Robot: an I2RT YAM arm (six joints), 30 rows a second.
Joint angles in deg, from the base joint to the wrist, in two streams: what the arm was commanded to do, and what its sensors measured. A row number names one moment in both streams.
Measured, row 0: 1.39 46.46 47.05 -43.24 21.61 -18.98
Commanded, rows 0 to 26: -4.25 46.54 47.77 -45.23 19.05 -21.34; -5.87 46.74 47.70 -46.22 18.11 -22.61; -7.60 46.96 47.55 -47.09 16.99 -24.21; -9.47 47.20 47.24 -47.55 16.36 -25.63; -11.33 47.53 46.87 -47.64 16.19 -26.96; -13.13 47.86 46.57 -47.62 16.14 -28.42; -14.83 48.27 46.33 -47.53 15.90 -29.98; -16.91 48.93 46.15 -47.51 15.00 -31.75; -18.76 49.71 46.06 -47.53 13.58 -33.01; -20.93 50.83 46.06 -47.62 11.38 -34.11; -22.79 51.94 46.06 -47.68 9.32 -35.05; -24.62 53.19 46.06 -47.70 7.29 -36.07; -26.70 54.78 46.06 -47.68 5.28 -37.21; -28.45 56.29 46.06 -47.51 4.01 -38.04; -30.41 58.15 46.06 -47.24 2.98 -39.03; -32.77 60.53 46.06 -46.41 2.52 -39.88; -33.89 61.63 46.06 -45.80 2.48 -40.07; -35.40 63.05 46.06 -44.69 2.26 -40.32; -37.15 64.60 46.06 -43.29 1.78 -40.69; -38.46 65.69 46.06 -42.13 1.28 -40.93; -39.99 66.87 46.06 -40.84 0.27 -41.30; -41.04 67.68 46.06 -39.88 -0.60 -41.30; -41.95 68.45 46.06 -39.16 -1.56 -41.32; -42.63 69.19 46.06 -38.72 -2.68 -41.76; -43.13 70.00 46.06 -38.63 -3.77 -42.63; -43.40 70.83 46.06 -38.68 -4.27 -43.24; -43.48 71.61 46.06 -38.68 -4.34 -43.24
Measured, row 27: -42.92 69.84 46.50 -38.70 0.10 -40.97
